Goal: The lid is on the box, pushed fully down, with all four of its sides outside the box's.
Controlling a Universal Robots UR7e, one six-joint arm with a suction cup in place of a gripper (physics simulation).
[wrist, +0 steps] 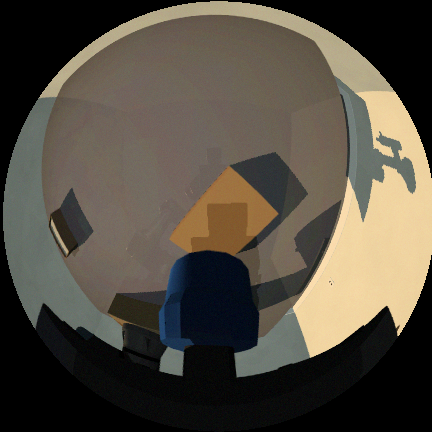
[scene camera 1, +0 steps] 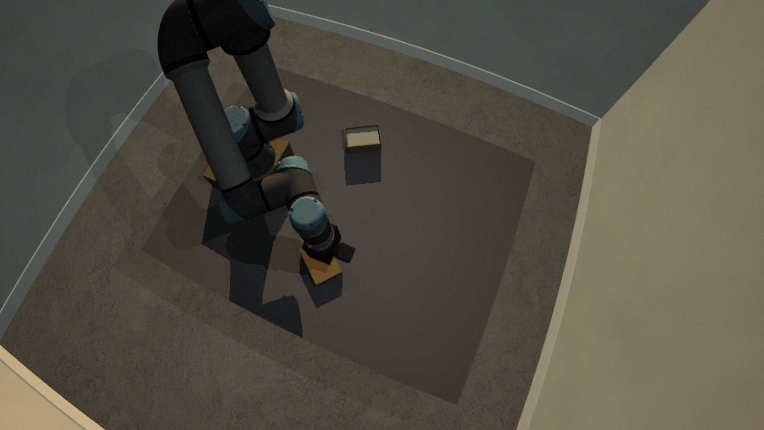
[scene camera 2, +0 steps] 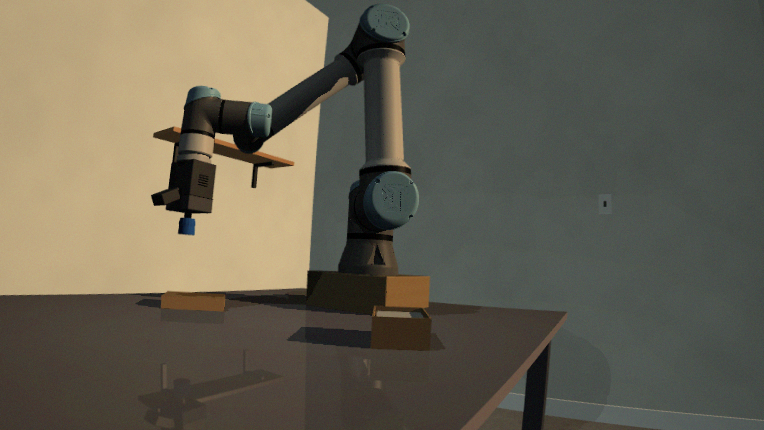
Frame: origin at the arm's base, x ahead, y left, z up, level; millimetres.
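Seen in the pictures: hand, its tool point: (wrist: 209,280) (scene camera 2: 186,234); arm's base, origin of its link: (wrist: 145,333) (scene camera 1: 254,158) (scene camera 2: 367,274).
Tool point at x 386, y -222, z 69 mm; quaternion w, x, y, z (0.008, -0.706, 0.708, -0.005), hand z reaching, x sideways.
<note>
Offsets run from my tool point to a thing's top centre. Level surfaces: height alone.
The box @(74 mm back, 460 mm left, 108 mm down) (scene camera 1: 364,150) (scene camera 2: 400,332) (wrist: 66,231) stands upright on the table with its top open; its inside looks pale. The lid @(40 mm back, 12 mm right, 129 mm down) (scene camera 1: 326,273) (scene camera 2: 193,301) (wrist: 220,195) is a shallow orange-brown piece lying flat on the table, well apart from the box, with its plain closed face up. My gripper (scene camera 2: 186,227) (wrist: 209,280), a blue suction cup, hangs high above the table over the lid's near area. Nothing hangs from it, so it is open. It covers one end of the lid in the wrist view. In scene camera 1 the cup is hidden under the arm's black tool body.
The table @(155 mm down) (scene camera 1: 427,240) (scene camera 2: 106,352) (wrist: 200,75) bears an orange-brown base block (scene camera 1: 281,152) (scene camera 2: 347,291) (wrist: 135,311) under the arm. The box stands between that block and the table edge in scene camera 2. A wall shelf (scene camera 2: 256,157) shows behind the arm.
</note>
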